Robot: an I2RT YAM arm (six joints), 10 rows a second.
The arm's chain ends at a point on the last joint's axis. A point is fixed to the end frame.
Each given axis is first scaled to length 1.
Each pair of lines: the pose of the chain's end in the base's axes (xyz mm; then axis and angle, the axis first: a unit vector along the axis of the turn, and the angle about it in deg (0 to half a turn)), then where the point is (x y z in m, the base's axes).
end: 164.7 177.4 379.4 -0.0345 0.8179 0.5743 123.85
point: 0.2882 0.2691 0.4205
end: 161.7 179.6 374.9 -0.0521 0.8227 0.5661 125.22
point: 0.2827 0.2761 0.4122
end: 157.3 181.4 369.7 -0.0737 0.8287 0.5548 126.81
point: 0.2752 0.2833 0.4022
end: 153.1 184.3 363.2 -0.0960 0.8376 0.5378 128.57
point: 0.2680 0.2915 0.3892
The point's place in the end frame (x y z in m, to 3 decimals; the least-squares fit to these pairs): -0.058 0.009 0.148
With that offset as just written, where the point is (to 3 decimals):
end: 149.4 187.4 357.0 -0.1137 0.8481 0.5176 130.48
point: 0.262 0.299 0.375
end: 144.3 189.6 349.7 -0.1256 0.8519 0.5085 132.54
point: 0.254 0.304 0.362
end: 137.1 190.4 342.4 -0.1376 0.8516 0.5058 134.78
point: 0.243 0.309 0.350
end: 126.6 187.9 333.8 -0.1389 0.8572 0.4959 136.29
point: 0.232 0.307 0.336
